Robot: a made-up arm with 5 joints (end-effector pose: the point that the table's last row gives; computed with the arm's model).
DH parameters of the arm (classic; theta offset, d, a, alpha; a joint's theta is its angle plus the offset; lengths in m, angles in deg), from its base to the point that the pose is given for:
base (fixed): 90 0.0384 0 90
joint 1: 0 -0.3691 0.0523 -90
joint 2: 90 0.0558 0.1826 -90
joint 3: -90 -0.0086 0.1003 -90
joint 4: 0 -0.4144 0.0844 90
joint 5: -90 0.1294 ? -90
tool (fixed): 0 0.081 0 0
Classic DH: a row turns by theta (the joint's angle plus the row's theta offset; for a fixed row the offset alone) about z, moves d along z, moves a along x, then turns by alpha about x.
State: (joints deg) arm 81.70 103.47 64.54 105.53 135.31
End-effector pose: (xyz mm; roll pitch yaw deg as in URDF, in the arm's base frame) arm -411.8 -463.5 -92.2 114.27 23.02 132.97
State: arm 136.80 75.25 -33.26 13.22 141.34
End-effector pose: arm -218.1 -168.7 163.9 152.77 60.39 -116.38
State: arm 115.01 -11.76 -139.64 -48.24 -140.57
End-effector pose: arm -884.8 166.0 210.1 47.91 -0.83 -66.13
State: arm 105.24 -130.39 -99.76 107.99 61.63
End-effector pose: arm -166.9 327.0 103.6 121.79 8.99 29.09
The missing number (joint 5, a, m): 0.0447
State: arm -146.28 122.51 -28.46 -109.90 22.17
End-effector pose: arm -355.7 -322.2 85.9 -87.32 -0.15 -96.05
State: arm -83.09 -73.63 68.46 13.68 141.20
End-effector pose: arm -534.6 453.2 -149.9 -10.32 66.03 -103.97
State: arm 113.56 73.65 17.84 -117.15 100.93
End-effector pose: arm -295.8 -159.0 171.4 -135.75 4.00 34.09
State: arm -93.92 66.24 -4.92 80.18 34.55
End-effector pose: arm -417.9 254.1 -319.4 24.54 79.50 -166.81
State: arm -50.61 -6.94 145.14 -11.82 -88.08
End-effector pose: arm -1035.8 193.1 189.5 -72.59 -24.46 52.63
